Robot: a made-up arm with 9 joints. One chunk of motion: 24 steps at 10 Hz.
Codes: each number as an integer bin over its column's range. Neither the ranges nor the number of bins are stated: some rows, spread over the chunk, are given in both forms.
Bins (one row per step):
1: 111 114 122 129 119 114
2: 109 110 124 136 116 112
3: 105 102 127 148 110 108
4: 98 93 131 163 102 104
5: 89 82 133 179 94 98
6: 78 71 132 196 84 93
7: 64 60 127 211 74 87
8: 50 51 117 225 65 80
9: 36 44 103 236 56 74
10: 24 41 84 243 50 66
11: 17 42 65 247 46 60
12: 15 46 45 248 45 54
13: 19 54 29 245 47 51
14: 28 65 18 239 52 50
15: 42 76 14 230 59 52
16: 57 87 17 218 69 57
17: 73 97 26 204 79 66
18: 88 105 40 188 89 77
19: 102 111 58 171 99 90
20: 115 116 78 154 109 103
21: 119 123 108 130 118 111
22: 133 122 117 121 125 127
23: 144 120 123 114 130 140
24: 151 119 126 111 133 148
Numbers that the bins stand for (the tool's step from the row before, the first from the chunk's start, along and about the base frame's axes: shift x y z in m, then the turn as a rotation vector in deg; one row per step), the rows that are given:
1: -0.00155 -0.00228 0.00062 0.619 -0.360 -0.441
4: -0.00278 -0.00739 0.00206 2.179 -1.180 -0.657
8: -0.00729 -0.01760 -0.00019 5.024 -2.965 -1.175
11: -0.01040 -0.01979 -0.00855 6.033 -3.881 -1.606
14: -0.00936 -0.01420 -0.01611 5.666 -3.592 -1.822
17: -0.00513 -0.00642 -0.01482 4.060 -2.289 -1.476
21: -0.00080 -0.00009 -0.00164 0.665 -0.408 -0.506
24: 0.00221 -0.00107 0.00126 -0.207 0.315 0.292
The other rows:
2: -0.00174 -0.00325 0.00094 0.940 -0.505 -0.484
3: -0.00212 -0.00520 0.00142 1.491 -0.794 -0.571
5: -0.00362 -0.01006 0.00238 2.913 -1.566 -0.786
6: -0.00466 -0.01274 0.00222 3.693 -2.048 -0.894
7: -0.00598 -0.01541 0.00142 4.381 -2.531 -1.024
9: -0.00861 -0.01930 -0.00244 5.528 -3.399 -1.304
10: -0.00974 -0.02003 -0.00549 5.849 -3.688 -1.476
12: -0.01059 -0.01882 -0.01176 6.079 -3.929 -1.735
13: -0.01021 -0.01687 -0.01434 5.941 -3.833 -1.800
15: -0.00805 -0.01152 -0.01675 5.253 -3.254 -1.778
16: -0.00664 -0.00885 -0.01627 4.702 -2.772 -1.671
18: -0.00372 -0.00447 -0.01257 3.326 -1.807 -1.239
19: -0.00240 -0.00301 -0.00967 2.546 -1.325 -0.959
20: -0.00118 -0.00180 -0.00646 1.766 -0.842 -0.678
22: 0.00052 -0.00034 -0.00019 0.252 -0.071 -0.161
23: 0.00155 -0.00082 0.00078 -0.069 0.171 0.120

